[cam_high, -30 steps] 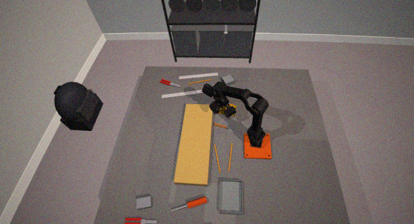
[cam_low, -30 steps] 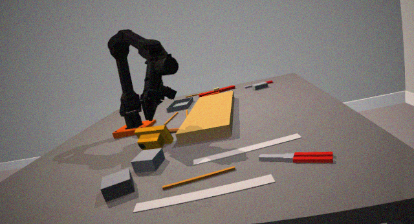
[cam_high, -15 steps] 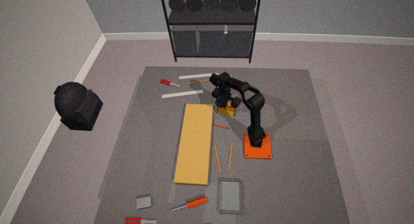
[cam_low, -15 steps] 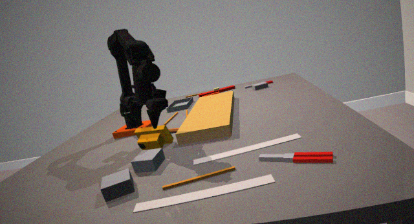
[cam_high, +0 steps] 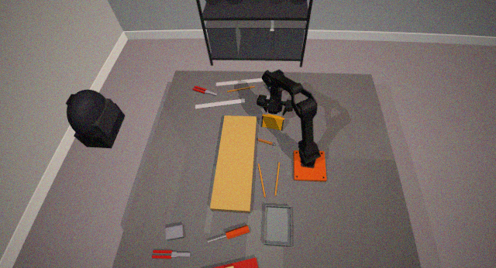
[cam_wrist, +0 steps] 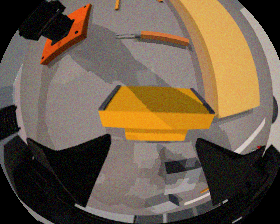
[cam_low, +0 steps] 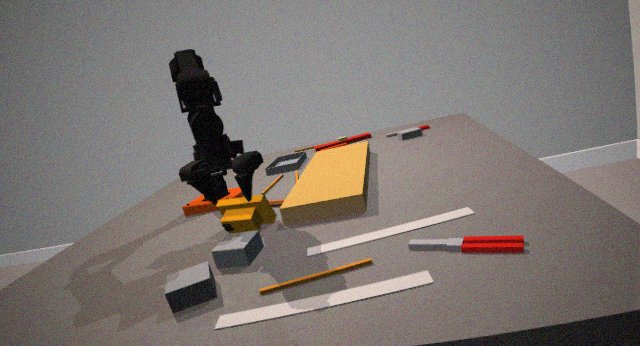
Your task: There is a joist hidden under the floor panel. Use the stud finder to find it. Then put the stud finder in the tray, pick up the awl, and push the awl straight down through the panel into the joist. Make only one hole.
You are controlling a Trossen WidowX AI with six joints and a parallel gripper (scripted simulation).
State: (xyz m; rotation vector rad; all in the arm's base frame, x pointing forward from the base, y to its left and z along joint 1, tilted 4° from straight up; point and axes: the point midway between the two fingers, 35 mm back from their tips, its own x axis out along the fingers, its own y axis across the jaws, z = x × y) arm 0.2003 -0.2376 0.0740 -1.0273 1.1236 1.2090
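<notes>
My gripper tip is 50 mm above the stud finder and 10 mm past it. From my gripper tip the other things lie so: indicator window (60 mm below, 30 mm behind, 10 mm to the right); grey tray (560 mm to the left, 100 mm behind, 60 mm below); awl (150 mm to the left, 70 mm below, 10 mm behind).
</notes>
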